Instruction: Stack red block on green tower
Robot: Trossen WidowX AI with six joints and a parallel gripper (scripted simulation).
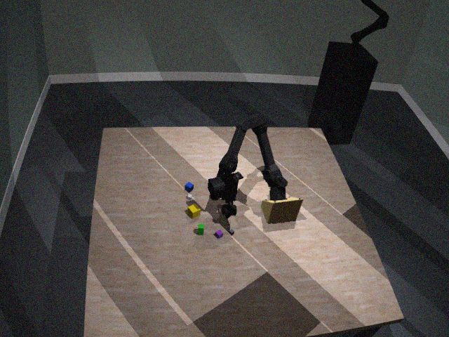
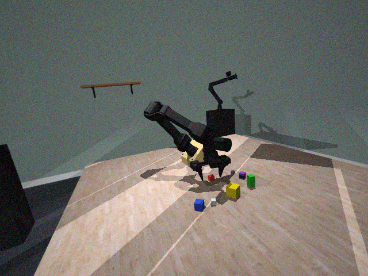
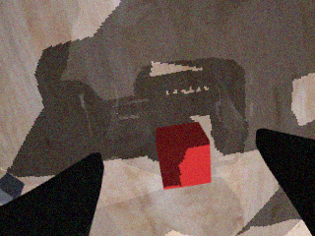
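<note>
My gripper tip is 14 cm to the right of the purple cube and 6 cm short of it. Also, from my gripper tip: dark cube (13 cm to the left, 1 cm ahead); red cube (right at my gripper tip); yellow cube (15 cm ahead, 1 cm above).
</note>
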